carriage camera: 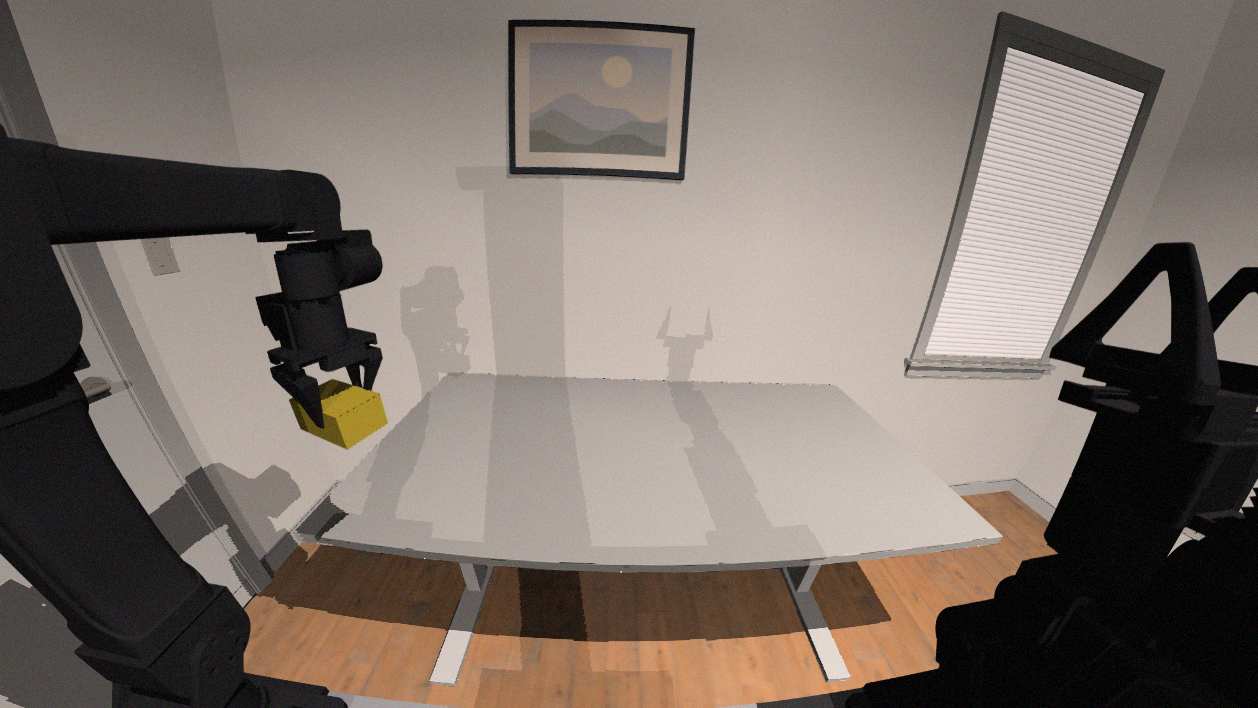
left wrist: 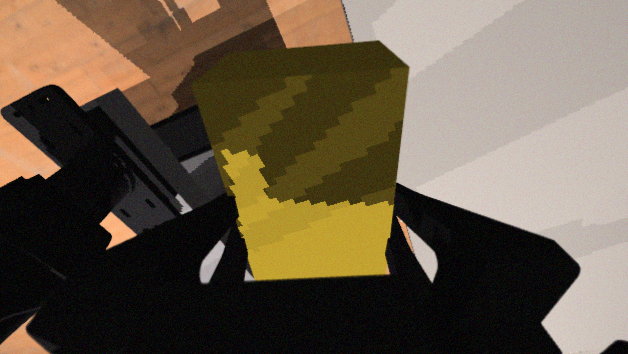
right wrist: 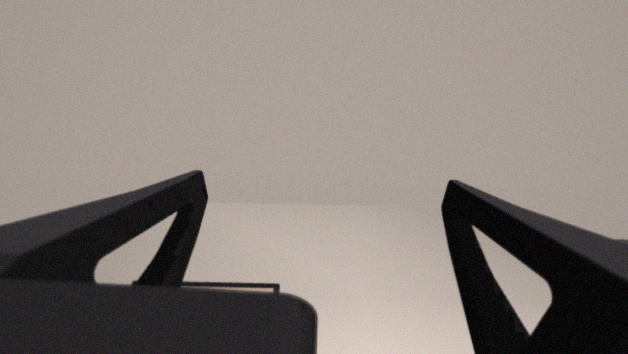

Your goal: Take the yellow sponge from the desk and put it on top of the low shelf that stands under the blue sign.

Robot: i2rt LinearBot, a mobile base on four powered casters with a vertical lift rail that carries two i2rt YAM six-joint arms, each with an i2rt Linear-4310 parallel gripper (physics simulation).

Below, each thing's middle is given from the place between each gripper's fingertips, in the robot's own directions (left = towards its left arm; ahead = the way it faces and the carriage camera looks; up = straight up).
Right now the yellow sponge (carriage camera: 350,414) is 230 mm ahead of my right hand, 690 mm to the left of it and 260 mm below it. The rest, counted from my right hand: framed landscape picture (carriage camera: 601,98) 1060 mm ahead, 410 mm to the left, 320 mm above.
The yellow sponge lies 1 cm to the left of my left hand. Round my left hand: framed landscape picture 84 cm ahead, 28 cm to the right, 58 cm above.
